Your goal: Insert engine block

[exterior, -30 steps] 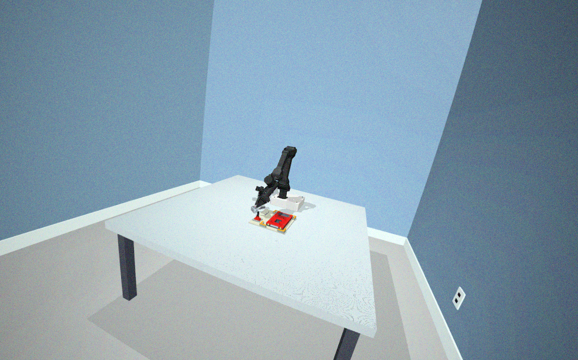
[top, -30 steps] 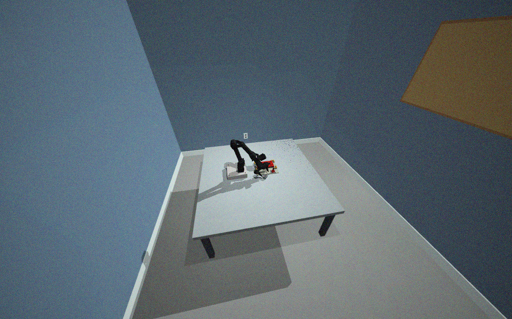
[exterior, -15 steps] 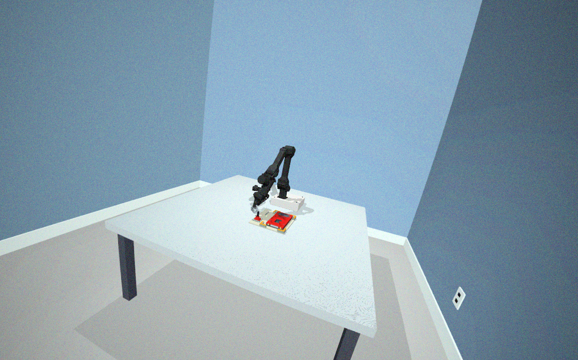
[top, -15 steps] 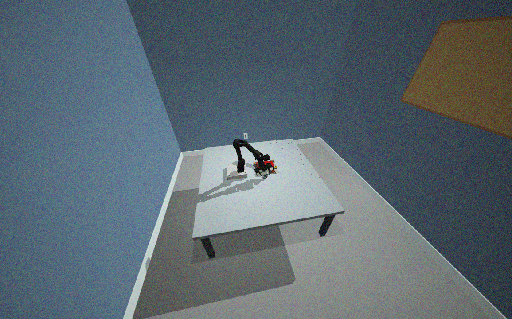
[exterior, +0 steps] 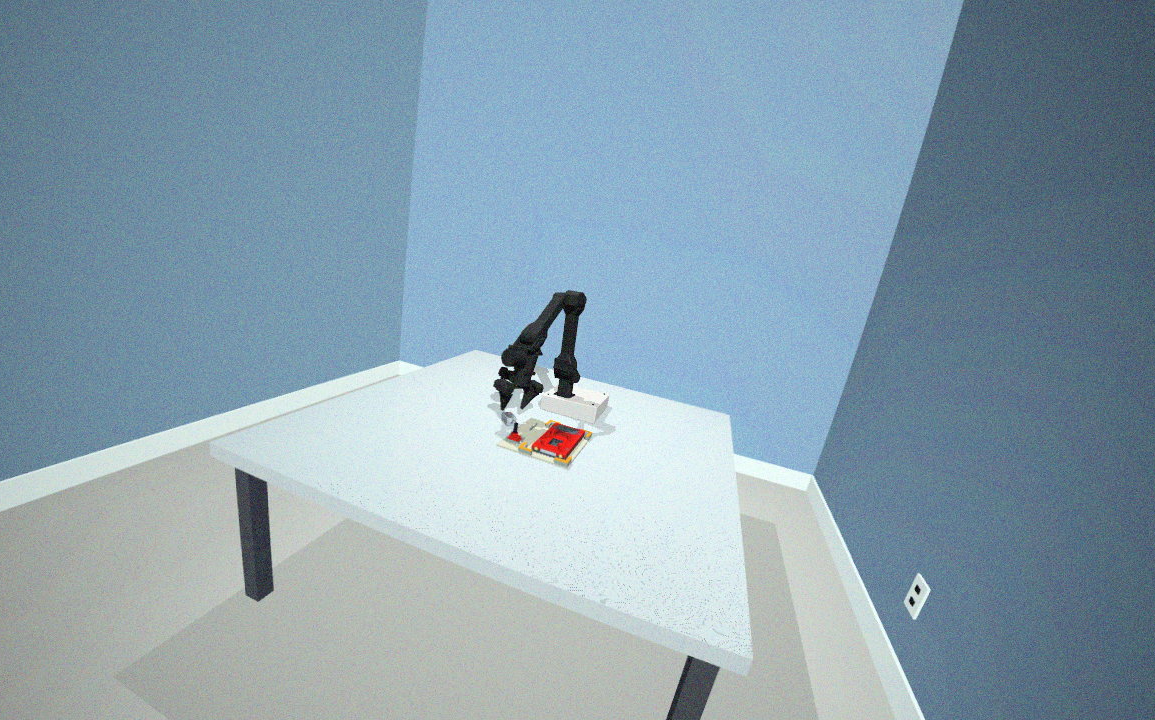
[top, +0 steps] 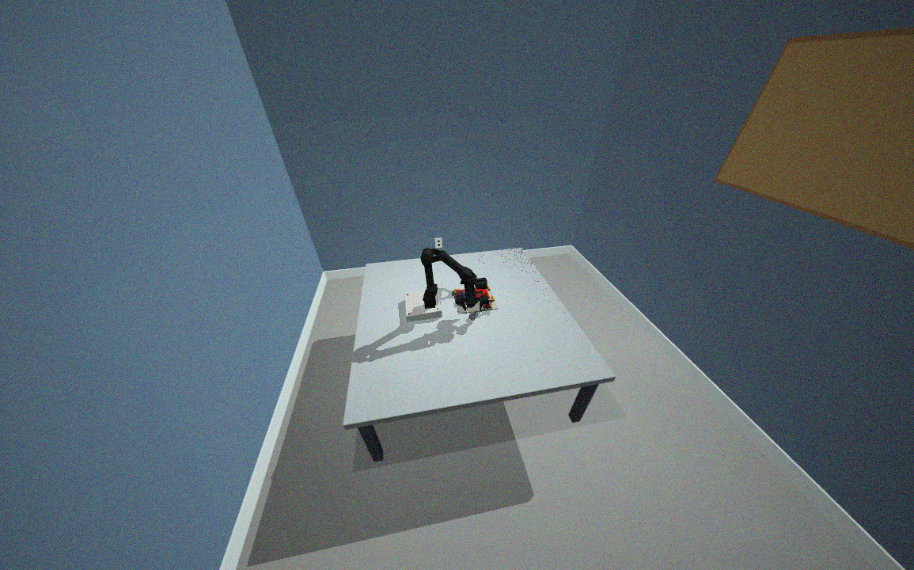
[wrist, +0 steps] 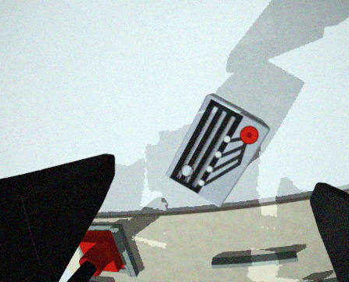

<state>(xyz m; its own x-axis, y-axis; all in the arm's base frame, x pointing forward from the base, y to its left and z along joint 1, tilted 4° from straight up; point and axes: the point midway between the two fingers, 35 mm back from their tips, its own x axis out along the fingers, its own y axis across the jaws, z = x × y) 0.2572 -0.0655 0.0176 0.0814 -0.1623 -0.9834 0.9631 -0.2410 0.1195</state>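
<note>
The engine block is 1 cm ahead of my gripper tip, 1 cm to the right of it and 4 cm below it.
</note>
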